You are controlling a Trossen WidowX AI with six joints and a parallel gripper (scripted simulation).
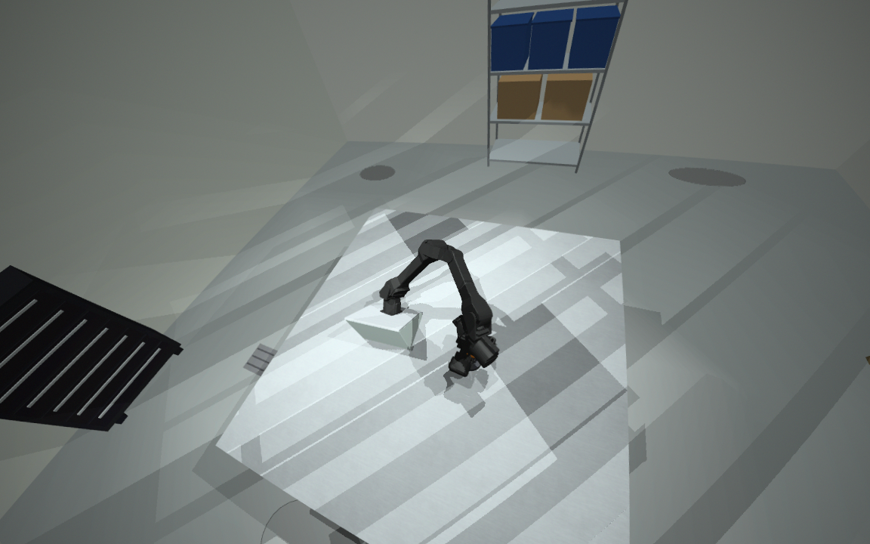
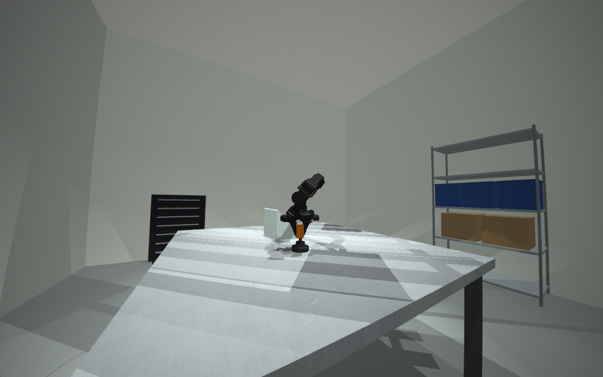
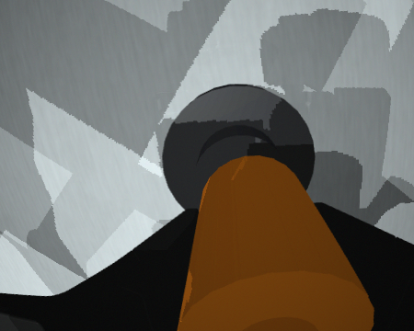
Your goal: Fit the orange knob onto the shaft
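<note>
My gripper tip is now 2 cm below the orange knob. Also, from my gripper tip: dark round pedestal 4 cm below.
</note>
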